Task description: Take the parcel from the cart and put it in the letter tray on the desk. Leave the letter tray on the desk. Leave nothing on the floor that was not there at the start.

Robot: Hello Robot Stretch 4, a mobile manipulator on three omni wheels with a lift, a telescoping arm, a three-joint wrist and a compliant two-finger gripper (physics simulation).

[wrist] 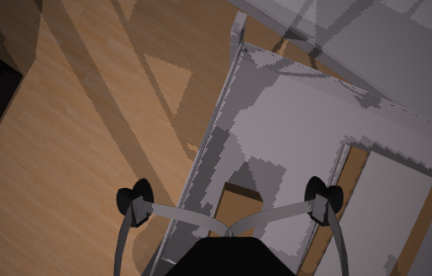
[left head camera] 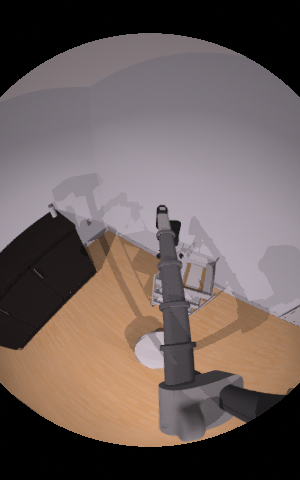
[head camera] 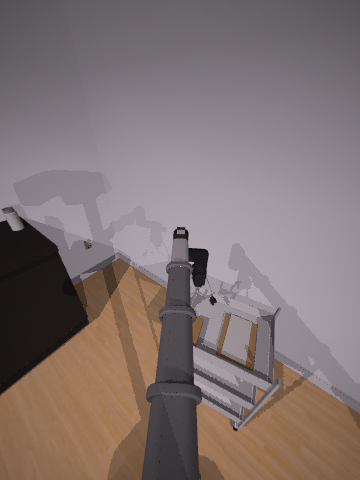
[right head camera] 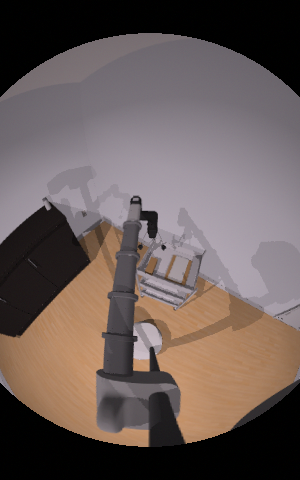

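Pixels of known places: gripper, fingertip midpoint: (wrist: 228,193) (head camera: 195,302) (right head camera: 151,248); robot's base, origin of the base link: (left head camera: 155,348) (right head camera: 141,339).
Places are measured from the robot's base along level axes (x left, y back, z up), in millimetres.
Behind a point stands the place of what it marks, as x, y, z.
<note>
The parcel, seen as a small brown box (head camera: 198,330) {-101, -565, 687} (right head camera: 151,265) {-89, -566, 687} (wrist: 240,209) {-102, -622, 687}, lies on the top shelf of the light grey cart (head camera: 273,345) {-434, -506, 696} (right head camera: 167,282) {-200, -431, 685} (wrist: 280,115) {-165, -741, 635}, near its left side. In the wrist view the gripper body hides its near end. My gripper (right head camera: 152,247) {-87, -663, 765} (wrist: 228,193) {-87, -663, 765} is open and empty above the cart, its fingertips apart on either side of the parcel in the wrist view. In the head view the arm hides one fingertip. The desk and the letter tray cannot be made out in these views.
A brown-edged item with a white middle (head camera: 237,340) {-292, -546, 648} (right head camera: 179,269) {-305, -551, 648} (wrist: 385,200) {-315, -614, 648} lies right of the parcel. A black cabinet (head camera: 40,305) {880, -780, 519} (left head camera: 50,280) {1062, -521, 510} (right head camera: 45,270) {1062, -522, 492} bearing a white cylinder (head camera: 13,219) {1076, -1086, 966} stands left. Walls meet behind. A white round object (left head camera: 149,350) {61, 5, 187} (right head camera: 150,341) {-92, 6, 187} is low near the arm.
</note>
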